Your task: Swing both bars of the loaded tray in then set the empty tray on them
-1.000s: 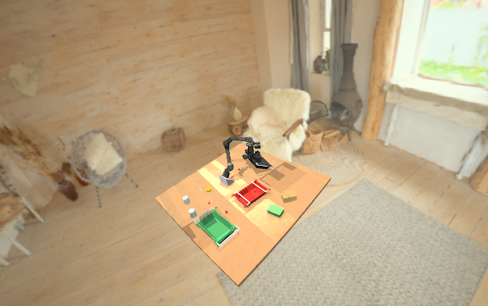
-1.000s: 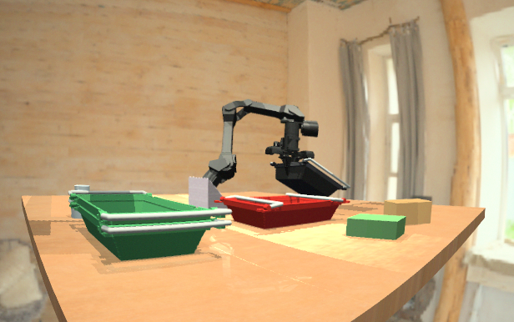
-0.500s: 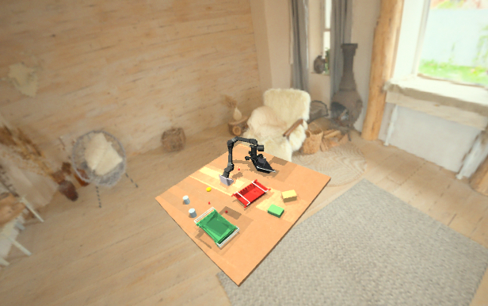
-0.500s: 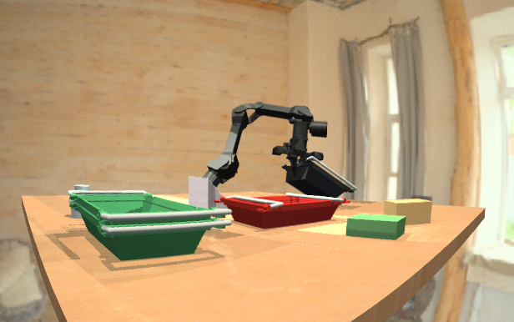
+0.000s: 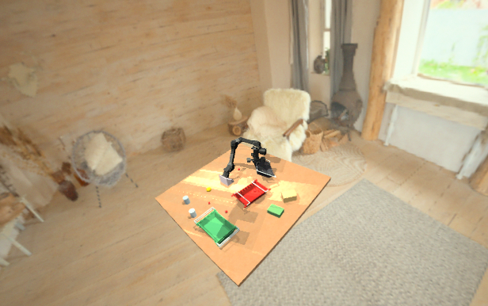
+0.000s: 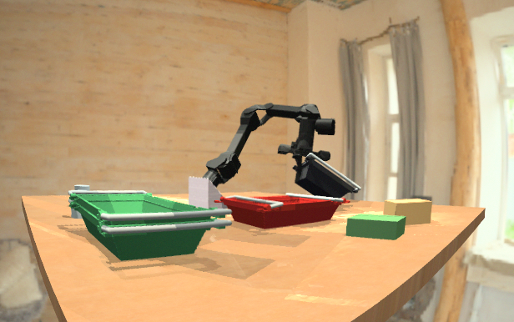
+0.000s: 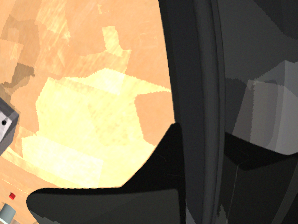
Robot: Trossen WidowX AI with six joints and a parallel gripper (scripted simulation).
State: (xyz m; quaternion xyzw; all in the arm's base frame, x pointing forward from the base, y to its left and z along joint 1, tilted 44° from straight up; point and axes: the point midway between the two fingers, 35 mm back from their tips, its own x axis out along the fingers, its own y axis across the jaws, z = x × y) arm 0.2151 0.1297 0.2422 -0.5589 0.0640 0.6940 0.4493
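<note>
My gripper tip is now 6 cm short of the black tray and 6 cm to the right of it. Also, from my gripper tip: tan block 46 cm ahead, 11 cm to the right, 8 cm below; then green block 45 cm ahead, 30 cm to the right, 9 cm below.
</note>
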